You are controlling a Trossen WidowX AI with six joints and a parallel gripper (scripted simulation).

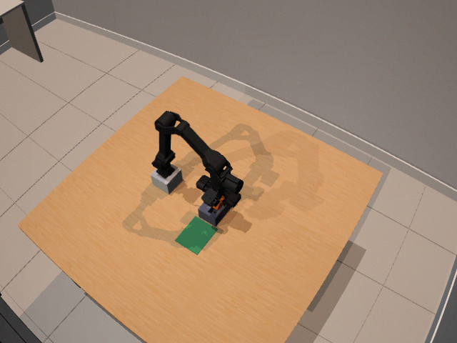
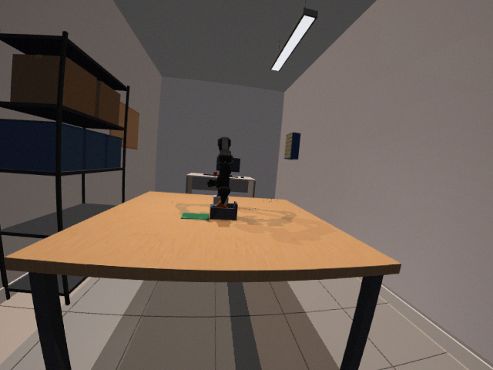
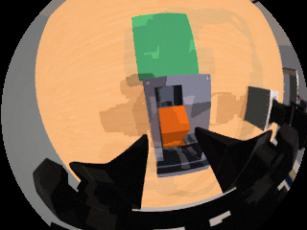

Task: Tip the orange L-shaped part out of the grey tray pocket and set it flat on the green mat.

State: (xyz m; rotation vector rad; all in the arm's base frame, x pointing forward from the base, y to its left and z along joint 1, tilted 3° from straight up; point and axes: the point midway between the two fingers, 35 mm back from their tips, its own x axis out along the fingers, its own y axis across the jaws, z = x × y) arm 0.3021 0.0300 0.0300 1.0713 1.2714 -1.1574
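Now: the orange L-shaped part 50 mm below my gripper tip, 30 mm to the left of it and 20 mm behind it. The rest, counted from my gripper tip: green mat: 150 mm to the right, 100 mm below.
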